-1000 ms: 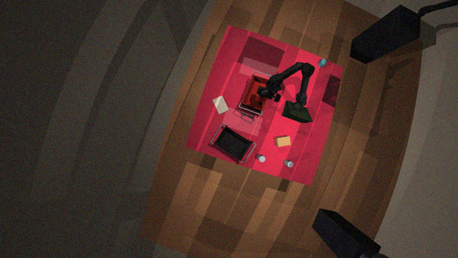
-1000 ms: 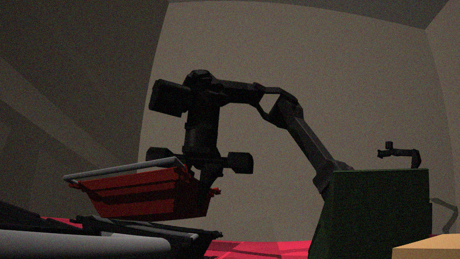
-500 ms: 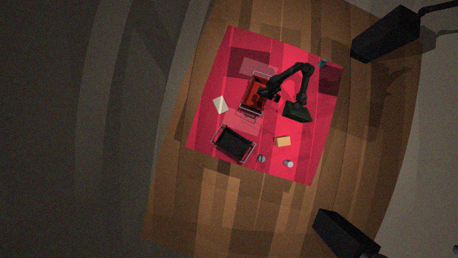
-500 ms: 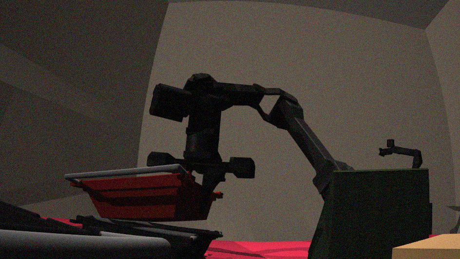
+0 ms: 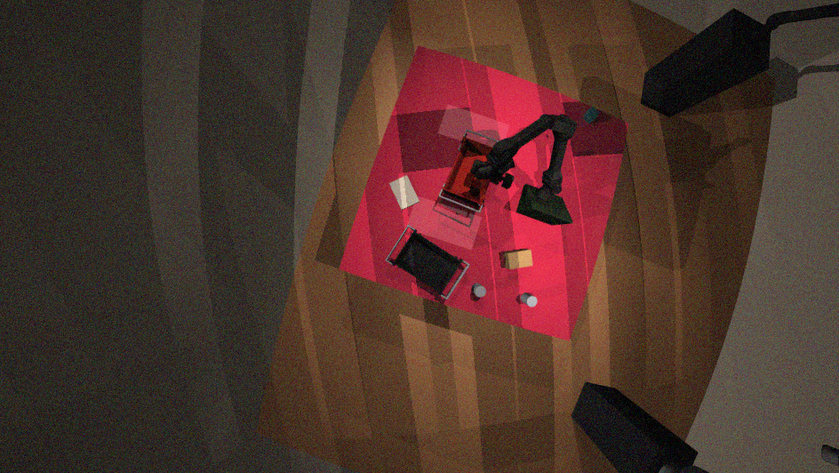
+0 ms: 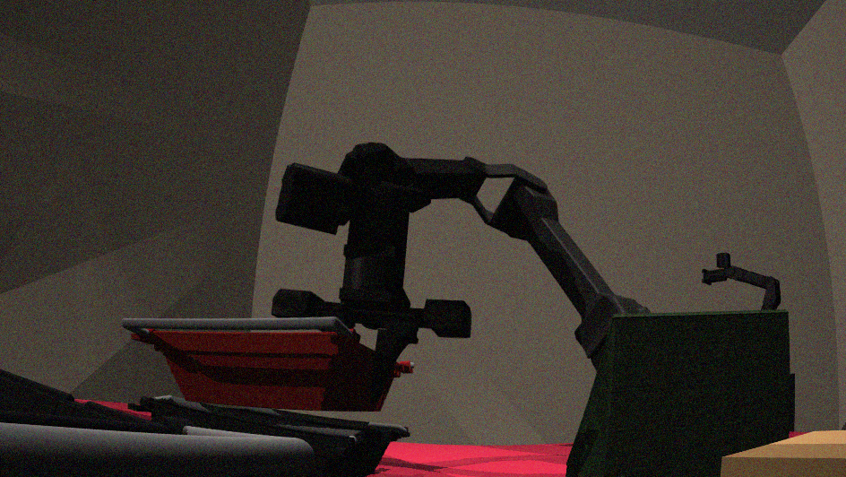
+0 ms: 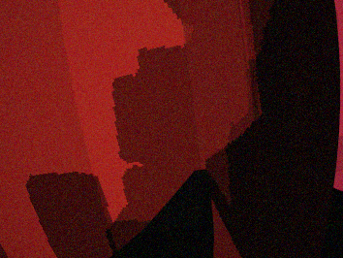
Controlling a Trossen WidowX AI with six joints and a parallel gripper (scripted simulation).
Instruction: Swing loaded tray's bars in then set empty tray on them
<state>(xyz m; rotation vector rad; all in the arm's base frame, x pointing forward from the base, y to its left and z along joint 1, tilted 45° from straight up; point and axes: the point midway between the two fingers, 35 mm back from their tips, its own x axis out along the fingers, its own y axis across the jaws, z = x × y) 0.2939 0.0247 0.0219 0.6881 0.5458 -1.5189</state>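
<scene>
Right now the red tray is 8 cm ahead of my gripper tip, 3 cm above it and 1 cm to the right of it. The rest, counted from my gripper tip: teal block (58 cm to the right, 49 cm behind, 7 cm below); white block (36 cm ahead, 16 cm to the left, 9 cm below); tan box (31 cm to the left, 28 cm behind, 6 cm below).
</scene>
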